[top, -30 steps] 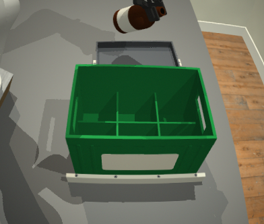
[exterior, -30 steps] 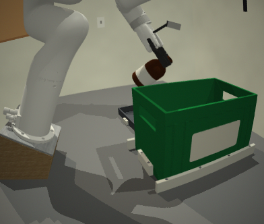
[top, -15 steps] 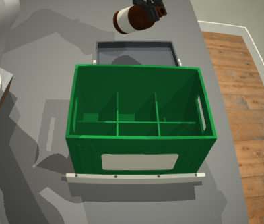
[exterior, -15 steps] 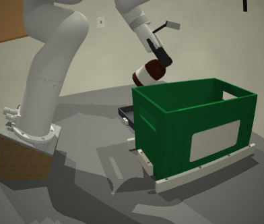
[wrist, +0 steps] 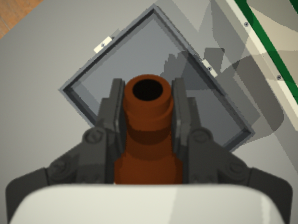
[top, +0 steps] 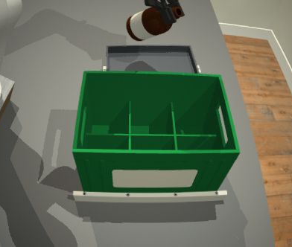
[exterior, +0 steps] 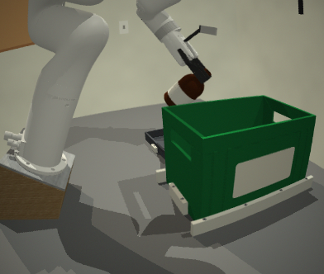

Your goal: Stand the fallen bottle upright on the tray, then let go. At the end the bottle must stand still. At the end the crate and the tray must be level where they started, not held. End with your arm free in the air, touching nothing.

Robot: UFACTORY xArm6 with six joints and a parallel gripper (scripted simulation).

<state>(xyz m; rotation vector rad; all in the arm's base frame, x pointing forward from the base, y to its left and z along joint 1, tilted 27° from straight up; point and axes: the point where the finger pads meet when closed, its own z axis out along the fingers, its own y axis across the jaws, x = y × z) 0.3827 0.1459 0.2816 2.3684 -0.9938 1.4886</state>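
My hand is 30 mm past the brown bottle, 30 mm to the right of it and 40 mm above it. The rest, counted from my hand: green crate (80 mm behind, 260 mm to the right, 120 mm below); then dark grey tray (30 mm behind, 10 mm to the left, 190 mm below).
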